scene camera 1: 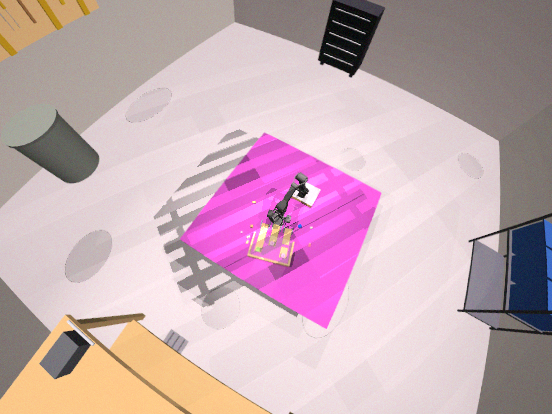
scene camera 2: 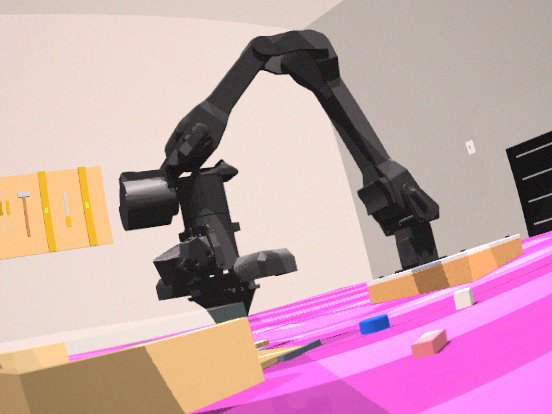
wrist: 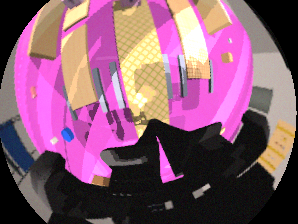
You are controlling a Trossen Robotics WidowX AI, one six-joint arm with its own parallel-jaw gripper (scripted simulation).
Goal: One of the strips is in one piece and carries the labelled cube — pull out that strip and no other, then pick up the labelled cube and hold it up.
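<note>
Visible to me: a pink block and a tan tray, together with my gripper.
</note>
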